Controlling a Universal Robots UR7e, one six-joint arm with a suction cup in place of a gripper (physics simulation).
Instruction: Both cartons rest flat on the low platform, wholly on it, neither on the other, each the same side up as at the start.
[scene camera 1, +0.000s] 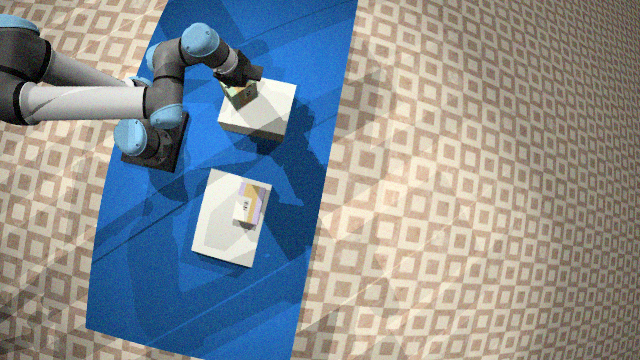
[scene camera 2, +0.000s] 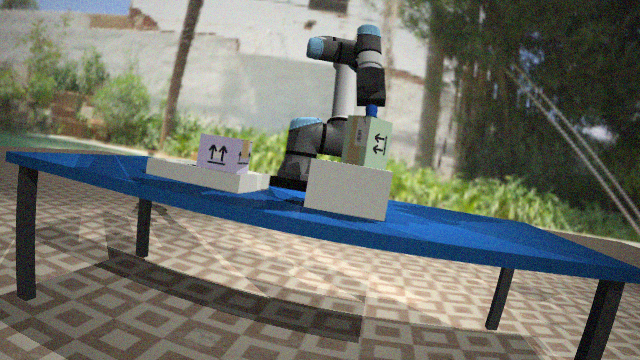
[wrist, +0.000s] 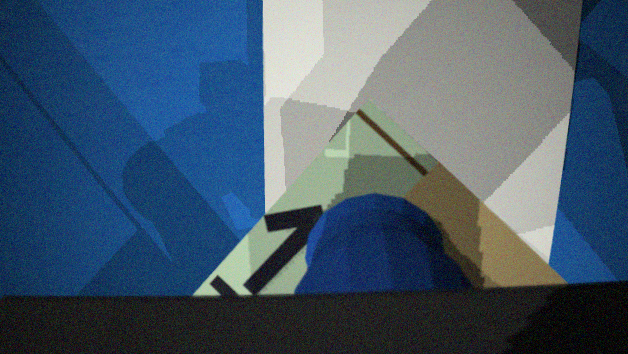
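A green carton with tan tape rests on the high white platform, near one corner and turned at an angle to it. The arrows on its side point sideways in scene camera 2. My suction cup touches its top face and is shut on it; in scene camera 1 the wrist hides the cup. A lilac carton rests flat on the low white platform, near one long edge, with its side arrows pointing up.
Both platforms stand apart on the blue table. The arm's base stands beside them. The patterned floor lies past the table's edge.
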